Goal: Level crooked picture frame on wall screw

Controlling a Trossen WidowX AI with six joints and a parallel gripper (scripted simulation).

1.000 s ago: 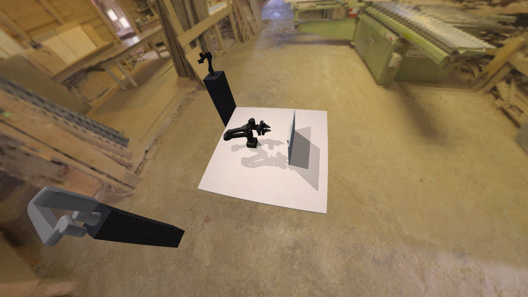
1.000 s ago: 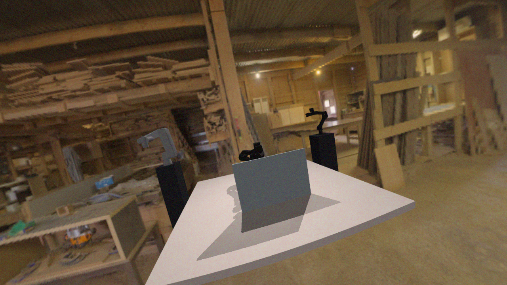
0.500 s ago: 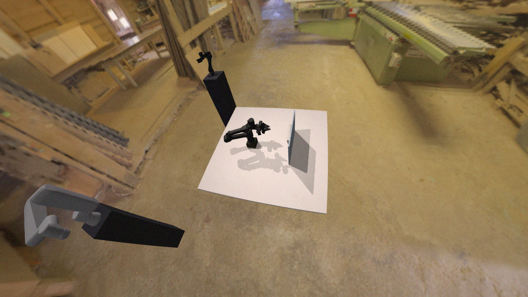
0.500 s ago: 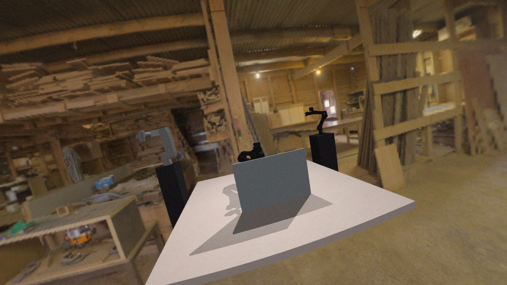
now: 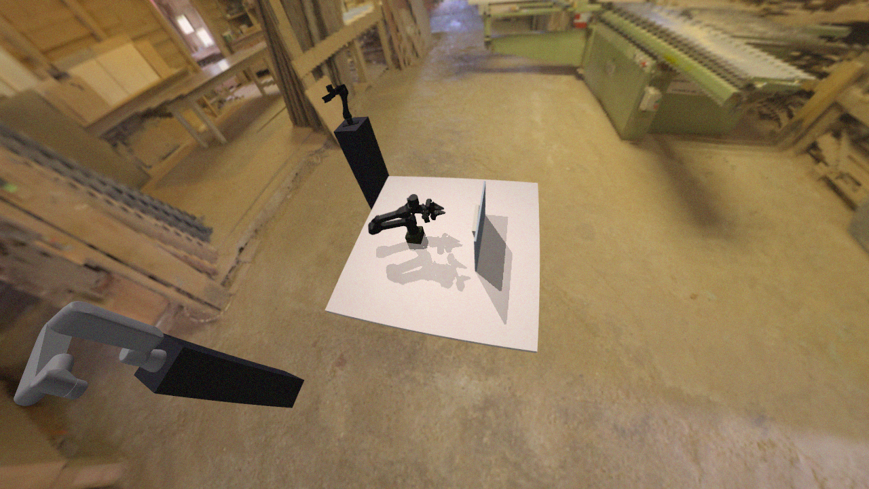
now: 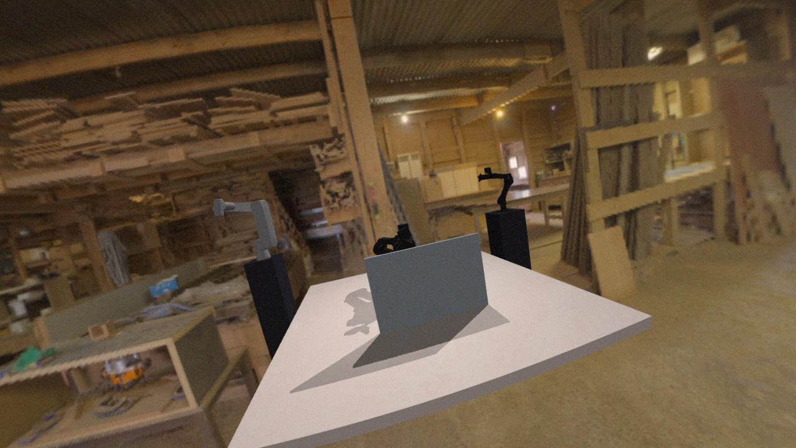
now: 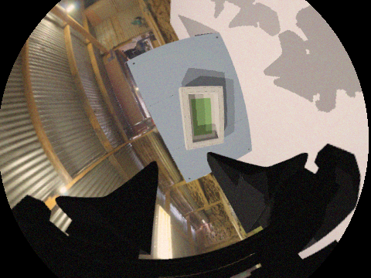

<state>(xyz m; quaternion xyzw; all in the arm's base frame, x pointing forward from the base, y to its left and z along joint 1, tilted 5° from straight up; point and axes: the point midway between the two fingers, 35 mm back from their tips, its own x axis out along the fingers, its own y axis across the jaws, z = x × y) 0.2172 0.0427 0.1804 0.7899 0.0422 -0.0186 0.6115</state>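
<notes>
Now: the picture frame 200 mm ahead of my gripper tip, 20 mm to the left of it and 90 mm below it. Also, from my gripper tip: wall panel: 210 mm ahead, 110 mm below.
</notes>
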